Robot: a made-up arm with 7 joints. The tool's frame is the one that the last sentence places.
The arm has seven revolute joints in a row. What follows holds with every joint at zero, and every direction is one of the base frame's.
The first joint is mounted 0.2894 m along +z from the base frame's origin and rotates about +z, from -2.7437 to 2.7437 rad.
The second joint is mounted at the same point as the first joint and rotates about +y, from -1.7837 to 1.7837 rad.
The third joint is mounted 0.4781 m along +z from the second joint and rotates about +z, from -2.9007 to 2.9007 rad.
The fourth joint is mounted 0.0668 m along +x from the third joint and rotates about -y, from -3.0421 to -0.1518 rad.
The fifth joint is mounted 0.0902 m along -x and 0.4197 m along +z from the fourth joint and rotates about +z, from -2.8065 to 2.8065 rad.
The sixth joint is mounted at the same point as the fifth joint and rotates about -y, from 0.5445 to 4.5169 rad.
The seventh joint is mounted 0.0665 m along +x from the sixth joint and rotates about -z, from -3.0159 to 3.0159 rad.
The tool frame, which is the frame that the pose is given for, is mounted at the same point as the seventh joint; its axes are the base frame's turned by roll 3.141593, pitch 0 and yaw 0 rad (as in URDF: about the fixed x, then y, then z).
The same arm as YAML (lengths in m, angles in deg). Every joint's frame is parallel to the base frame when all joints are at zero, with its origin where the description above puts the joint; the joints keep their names.
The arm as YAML. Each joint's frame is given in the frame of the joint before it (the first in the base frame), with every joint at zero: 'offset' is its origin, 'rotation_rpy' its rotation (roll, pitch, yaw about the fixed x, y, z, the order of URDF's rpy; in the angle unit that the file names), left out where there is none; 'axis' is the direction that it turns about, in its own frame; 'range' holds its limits. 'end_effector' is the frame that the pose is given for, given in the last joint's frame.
length_unit: m
angle_unit: deg
chain:
  - id: joint 1
    offset: [0.0, 0.0, 0.2894]
    axis: "+z"
    range: [-157.2, 157.2]
  - id: joint 2
    offset: [0.0, 0.0, 0.0]
    axis: "+y"
    range: [-102.2, 102.2]
  - id: joint 3
    offset: [0.0, 0.0, 0.4781]
    axis: "+z"
    range: [-166.2, 166.2]
  - id: joint 4
    offset: [0.0668, 0.0, 0.0]
    axis: "-y"
    range: [-174.3, -8.7]
  - id: joint 5
    offset: [-0.0902, 0.0, 0.4197]
    axis: "+z"
    range: [-160.8, 160.8]
  - id: joint 6
    offset: [0.0, 0.0, 0.0]
    axis: "-y"
    range: [31.2, 258.8]
  - id: joint 7
    offset: [0.0665, 0.0, 0.0]
    axis: "-z"
    range: [-172.8, 172.8]
end_effector:
  offset: [0.0, 0.0, 0.0]
  rotation_rpy: [-180.0, 0.0, 0.0]

